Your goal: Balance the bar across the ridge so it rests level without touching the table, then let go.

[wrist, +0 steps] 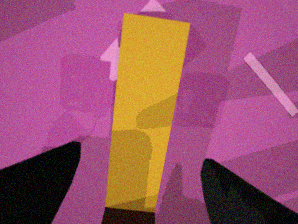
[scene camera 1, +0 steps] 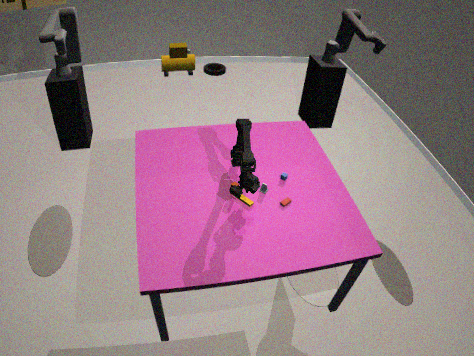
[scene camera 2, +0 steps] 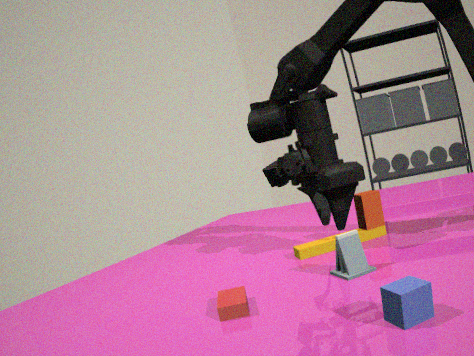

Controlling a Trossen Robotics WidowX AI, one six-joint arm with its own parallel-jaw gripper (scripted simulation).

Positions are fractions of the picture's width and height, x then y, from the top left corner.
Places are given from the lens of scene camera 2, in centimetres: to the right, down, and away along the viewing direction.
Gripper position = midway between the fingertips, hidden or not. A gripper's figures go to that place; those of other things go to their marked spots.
my gripper (scene camera 2: 0.70,0.64): 15, 8, 67
bar (scene camera 2: 0.78,0.60): 21, 6, 66
